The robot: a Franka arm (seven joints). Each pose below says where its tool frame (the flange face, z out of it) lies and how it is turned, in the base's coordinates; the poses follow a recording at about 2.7 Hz.
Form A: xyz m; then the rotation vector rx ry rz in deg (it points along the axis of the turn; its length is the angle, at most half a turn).
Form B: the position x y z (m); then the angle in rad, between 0 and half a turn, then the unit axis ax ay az. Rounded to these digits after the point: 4 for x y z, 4 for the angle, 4 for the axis.
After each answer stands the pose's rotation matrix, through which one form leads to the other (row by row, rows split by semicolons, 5 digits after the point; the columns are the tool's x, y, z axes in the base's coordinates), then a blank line. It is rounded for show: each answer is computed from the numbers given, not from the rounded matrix.
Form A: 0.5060 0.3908 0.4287 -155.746 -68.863 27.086
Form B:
0.5060 0.3908 0.4287 3.0095 -0.9032 -0.3994 0.1571
0.63327 0.69761 -0.33513; 0.73899 -0.67369 -0.00595; -0.22993 -0.24389 -0.94215

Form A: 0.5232 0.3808 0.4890 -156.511 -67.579 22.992
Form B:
0.5232 0.3808 0.4890 3.0023 -0.9098 -0.3929 0.1337
0.65727 0.69285 -0.29657; 0.72996 -0.68315 0.02179; -0.18751 -0.23080 -0.95476

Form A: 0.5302 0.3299 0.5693 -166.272 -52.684 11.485
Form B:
0.5302 0.3299 0.5693 3.0508 -0.9512 -0.3014 0.0657
0.81007 0.56626 -0.15208; 0.57818 -0.81457 0.04674; -0.09741 -0.12579 -0.98726

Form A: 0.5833 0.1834 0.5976 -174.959 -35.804 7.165
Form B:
0.5833 0.1834 0.5976 3.1194 -0.9789 -0.2003 0.0401
0.91653 0.39126 -0.08292; 0.39304 -0.91950 0.00566; -0.07403 -0.03778 -0.99654

